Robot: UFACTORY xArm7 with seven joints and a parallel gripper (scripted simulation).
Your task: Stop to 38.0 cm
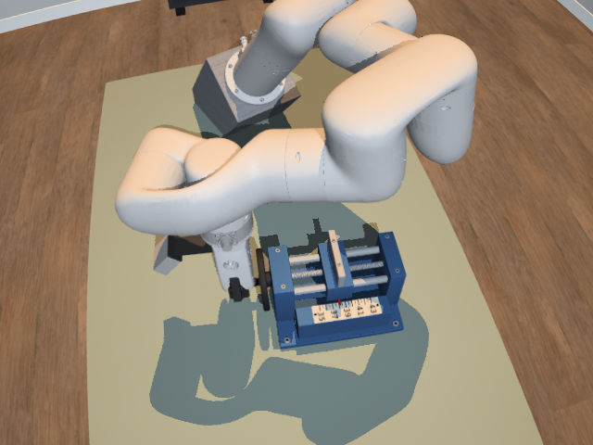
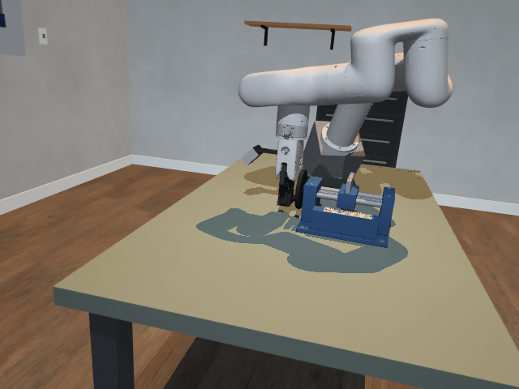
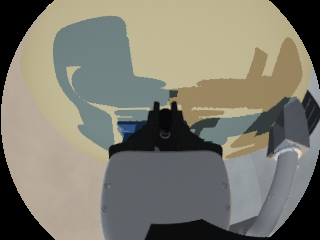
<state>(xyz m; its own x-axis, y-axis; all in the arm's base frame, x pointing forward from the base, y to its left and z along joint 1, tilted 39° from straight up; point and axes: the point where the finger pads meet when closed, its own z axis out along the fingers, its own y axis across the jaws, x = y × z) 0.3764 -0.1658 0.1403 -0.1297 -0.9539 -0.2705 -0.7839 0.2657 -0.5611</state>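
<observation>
Right now the handwheel is 2 cm to the left of my hand, 1 cm ahead of it and 1 cm above it. The rest, counted from my hand: stop plate 15 cm to the left, 5 cm ahead, 5 cm above.
</observation>
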